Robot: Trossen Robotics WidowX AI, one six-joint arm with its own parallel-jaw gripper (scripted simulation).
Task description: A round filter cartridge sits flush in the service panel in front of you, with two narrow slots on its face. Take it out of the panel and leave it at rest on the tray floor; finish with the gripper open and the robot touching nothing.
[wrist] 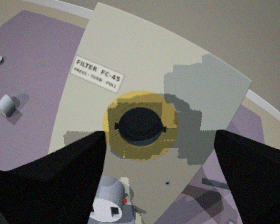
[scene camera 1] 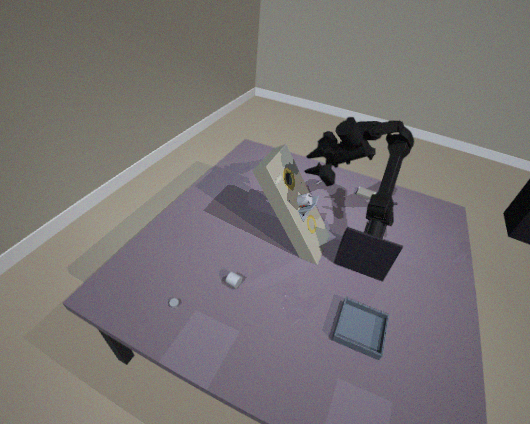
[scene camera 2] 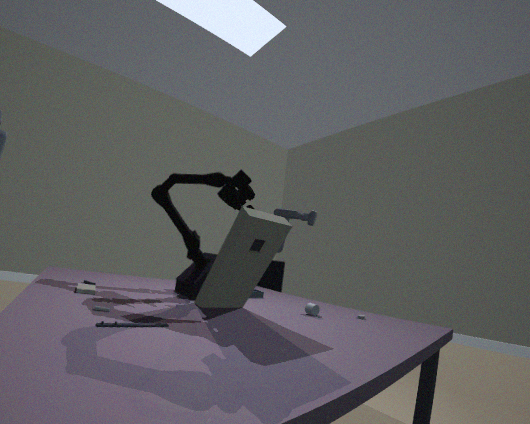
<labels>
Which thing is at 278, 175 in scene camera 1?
A beige service panel.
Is the gripper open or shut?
Open.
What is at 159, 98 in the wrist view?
A beige service panel.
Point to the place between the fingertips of the gripper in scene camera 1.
305, 164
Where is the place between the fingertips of the gripper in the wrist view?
162, 139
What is the gripper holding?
Nothing.
</labels>
